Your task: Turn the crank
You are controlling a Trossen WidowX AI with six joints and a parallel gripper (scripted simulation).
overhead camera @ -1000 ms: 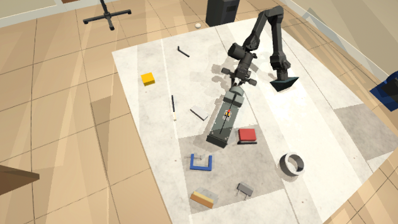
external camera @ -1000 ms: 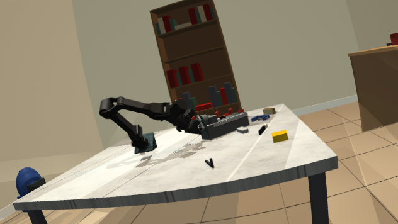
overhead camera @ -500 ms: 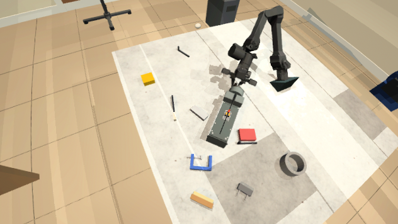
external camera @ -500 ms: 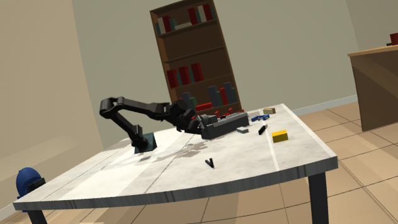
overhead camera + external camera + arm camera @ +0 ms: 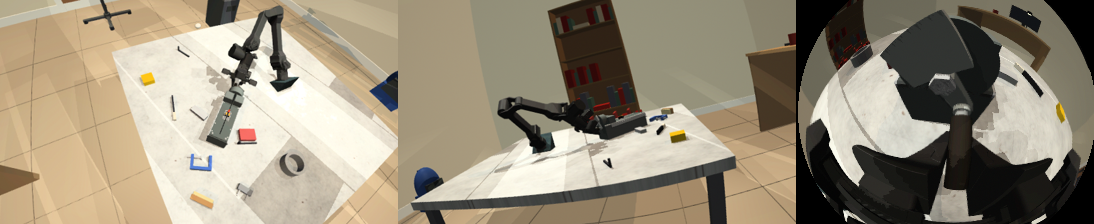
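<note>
Now: the crank handle 20 mm behind my gripper tip, 10 mm to the right of it and 30 mm above it. Round my gripper tip: grey block (210 mm ahead, 30 mm below); red pointer (110 mm ahead, 100 mm to the left, 40 mm above); red block (70 mm ahead, 220 mm to the left, 30 mm below).
</note>
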